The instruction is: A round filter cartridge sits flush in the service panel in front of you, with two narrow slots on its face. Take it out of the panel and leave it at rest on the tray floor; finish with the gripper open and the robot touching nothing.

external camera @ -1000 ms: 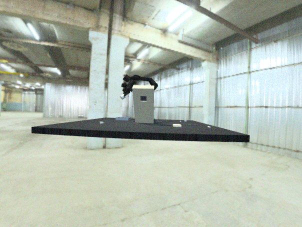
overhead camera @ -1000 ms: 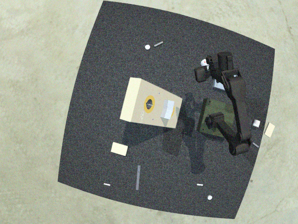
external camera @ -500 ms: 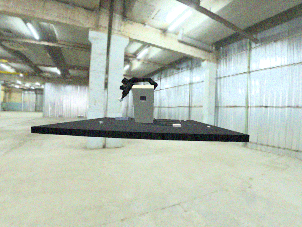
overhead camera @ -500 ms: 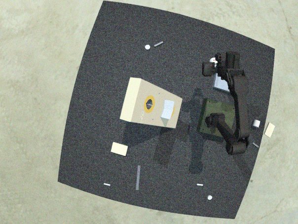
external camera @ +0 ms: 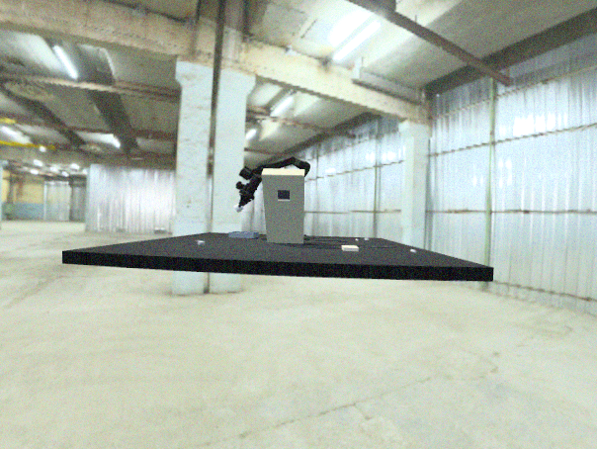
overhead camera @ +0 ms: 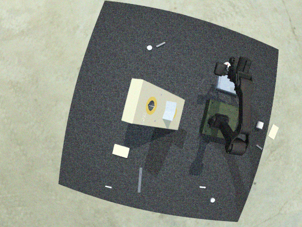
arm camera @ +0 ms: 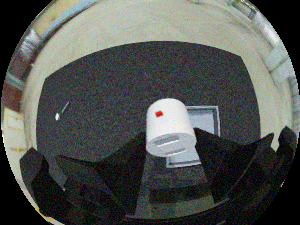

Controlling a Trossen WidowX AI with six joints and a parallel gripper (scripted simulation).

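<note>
Now: gripper tip 170 mm above the grey tray and 80 mm past it. The rest, counted from my gripper tip: white round filter cartridge (right at my gripper tip); cream service panel (330 mm to the left, 270 mm ahead, 10 mm below).
</note>
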